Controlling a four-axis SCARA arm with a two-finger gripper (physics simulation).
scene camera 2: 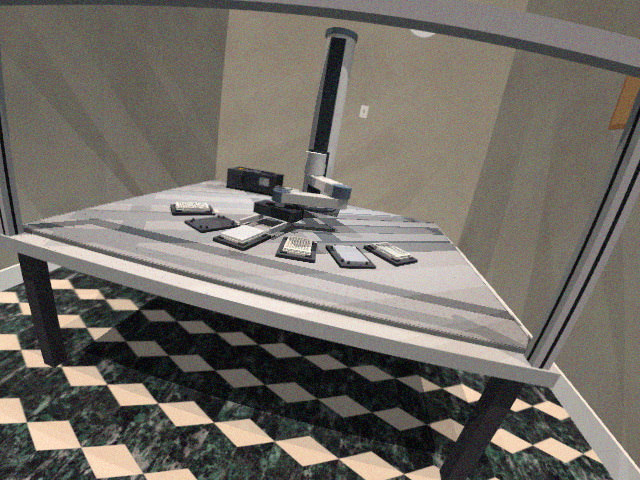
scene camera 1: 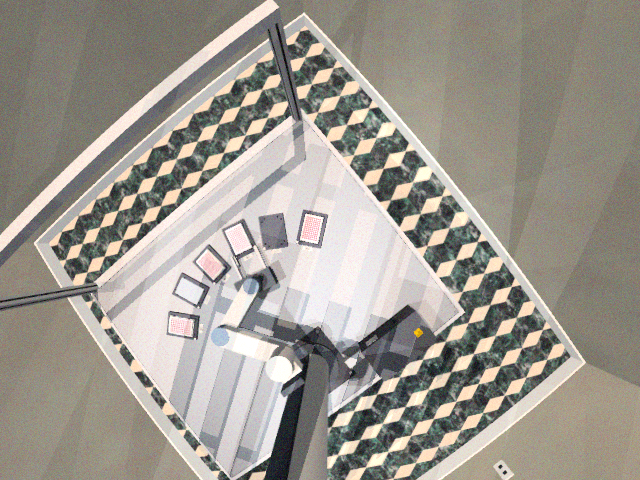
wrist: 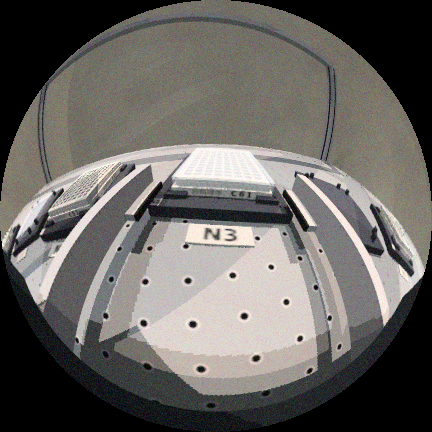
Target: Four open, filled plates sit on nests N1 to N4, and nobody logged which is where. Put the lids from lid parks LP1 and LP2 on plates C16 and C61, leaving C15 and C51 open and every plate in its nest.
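Frame: origin at the arm's base, x ahead, y left, z up, level; millimetres.
Where they show: gripper, fingertip midpoint: (scene camera 2: 254, 226) (scene camera 1: 243, 251) (wrist: 223, 175); arm's base, link origin: (scene camera 2: 313, 208) (scene camera 1: 313, 366).
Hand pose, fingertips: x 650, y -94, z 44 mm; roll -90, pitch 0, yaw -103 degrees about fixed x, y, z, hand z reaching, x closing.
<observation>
Things, the pixels of their top centre, and the offset from my fingertips. "spot": a spot on its surface instead.
- Plate C61, top centre: (wrist: 223, 157) (scene camera 2: 243, 231) (scene camera 1: 237, 238) dy -14, dx +64, dz -3 mm
- nest N3, top centre: (wrist: 221, 165) (scene camera 2: 243, 234) (scene camera 1: 238, 239) dy -13, dx +64, dz -13 mm
- open plate, top centre: (wrist: 84, 180) (scene camera 2: 298, 243) (scene camera 1: 209, 264) dy +175, dx +54, dz -5 mm
- end, surface spot: (scene camera 2: 192, 207) spot: dy -300, dx -85, dz -5 mm
- lid, top centre: (wrist: 33, 212) (scene camera 2: 350, 253) (scene camera 1: 189, 291) dy +345, dx +21, dz -13 mm
- lid park, top centre: (wrist: 341, 195) (scene camera 2: 213, 219) (scene camera 1: 272, 231) dy -167, dx -10, dz -11 mm
- black box, surface spot: (scene camera 2: 254, 179) spot: dy -282, dx -685, dz +48 mm
- frame post, top centre: (scene camera 1: 272, 18) dy -611, dx +374, dz +536 mm
Plate C61 (scene camera 1: 238, 238) (scene camera 2: 245, 234) (wrist: 222, 167) sits in nest N3 (wrist: 220, 208); its smooth, pale top looks covered by a clear lid. My gripper (scene camera 1: 245, 253) (scene camera 2: 252, 228) (wrist: 223, 175) is open and empty, fingers apart on either side of the plate's near end. An open plate (scene camera 1: 210, 263) (scene camera 2: 297, 246) (wrist: 86, 191) sits left of N3 in the wrist view, its label too small to read. Other open plates are at one end (scene camera 1: 312, 228) (scene camera 2: 192, 207) and the other end (scene camera 1: 181, 326) (scene camera 2: 391, 251). A lid (scene camera 1: 191, 289) (scene camera 2: 350, 255) rests on one park.
The other lid park (scene camera 1: 272, 230) (scene camera 2: 210, 223) (wrist: 345, 207) is bare, between N3 and an end nest. A black box (scene camera 2: 254, 179) stands near the arm's column (scene camera 2: 333, 98). A frame post (scene camera 1: 285, 72) rises at the table's corner.
</observation>
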